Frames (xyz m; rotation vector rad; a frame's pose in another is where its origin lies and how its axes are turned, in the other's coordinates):
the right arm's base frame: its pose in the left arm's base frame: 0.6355 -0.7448 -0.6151 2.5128 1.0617 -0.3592
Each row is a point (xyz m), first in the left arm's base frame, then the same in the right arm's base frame.
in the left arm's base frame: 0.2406 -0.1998 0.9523
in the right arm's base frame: -0.5159 -0.2429 -1.6077
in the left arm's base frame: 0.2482 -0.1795 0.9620
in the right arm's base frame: -0.5016 -0.2479 -1.6260
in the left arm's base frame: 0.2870 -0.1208 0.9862
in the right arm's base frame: -0.4474 -0.2510 -1.6768
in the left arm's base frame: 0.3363 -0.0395 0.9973
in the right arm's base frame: -0.3669 -0.2642 -1.7270
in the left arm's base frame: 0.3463 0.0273 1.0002
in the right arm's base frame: -0.3192 -0.2989 -1.7600
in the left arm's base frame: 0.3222 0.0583 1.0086
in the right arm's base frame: -0.3193 -0.3341 -1.7793
